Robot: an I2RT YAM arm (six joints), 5 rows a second.
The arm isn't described. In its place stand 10 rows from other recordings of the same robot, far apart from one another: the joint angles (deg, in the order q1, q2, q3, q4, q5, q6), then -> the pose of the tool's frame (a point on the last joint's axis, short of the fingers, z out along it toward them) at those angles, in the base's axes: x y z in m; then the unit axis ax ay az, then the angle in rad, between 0 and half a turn.
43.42, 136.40, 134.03, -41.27, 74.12, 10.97 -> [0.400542, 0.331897, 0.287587, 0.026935, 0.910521, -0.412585, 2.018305]
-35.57, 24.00, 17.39, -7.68, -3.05, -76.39 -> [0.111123, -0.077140, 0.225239, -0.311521, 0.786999, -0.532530, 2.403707]
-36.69, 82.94, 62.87, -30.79, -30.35, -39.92 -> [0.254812, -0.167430, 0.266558, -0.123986, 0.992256, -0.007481, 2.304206]
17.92, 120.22, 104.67, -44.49, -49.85, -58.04 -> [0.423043, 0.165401, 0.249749, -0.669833, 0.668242, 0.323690, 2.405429]
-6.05, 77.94, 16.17, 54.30, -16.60, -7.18 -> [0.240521, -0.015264, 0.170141, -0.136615, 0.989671, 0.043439, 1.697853]
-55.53, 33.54, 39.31, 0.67, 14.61, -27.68 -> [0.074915, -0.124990, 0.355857, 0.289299, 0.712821, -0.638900, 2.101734]
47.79, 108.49, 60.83, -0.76, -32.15, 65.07 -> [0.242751, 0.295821, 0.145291, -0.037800, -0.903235, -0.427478, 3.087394]
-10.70, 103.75, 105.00, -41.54, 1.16, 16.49 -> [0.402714, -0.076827, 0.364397, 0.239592, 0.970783, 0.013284, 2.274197]
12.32, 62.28, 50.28, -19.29, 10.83, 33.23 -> [0.238281, 0.045194, 0.298360, 0.231608, 0.964211, 0.129052, 2.136128]
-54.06, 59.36, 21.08, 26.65, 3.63, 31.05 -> [0.128608, -0.181245, 0.213885, 0.682426, 0.705818, -0.190043, 1.819548]
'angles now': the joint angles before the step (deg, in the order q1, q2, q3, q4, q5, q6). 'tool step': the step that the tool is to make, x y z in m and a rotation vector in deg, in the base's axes. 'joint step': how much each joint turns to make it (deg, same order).
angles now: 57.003 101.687 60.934 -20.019 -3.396 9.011
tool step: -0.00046 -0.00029 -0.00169 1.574 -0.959 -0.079
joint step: 0.039 -0.350 -1.320 2.820 0.014 0.128
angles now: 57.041 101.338 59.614 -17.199 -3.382 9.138
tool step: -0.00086 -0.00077 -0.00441 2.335 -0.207 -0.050
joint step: -0.044 -0.176 -1.926 3.861 -0.926 0.590
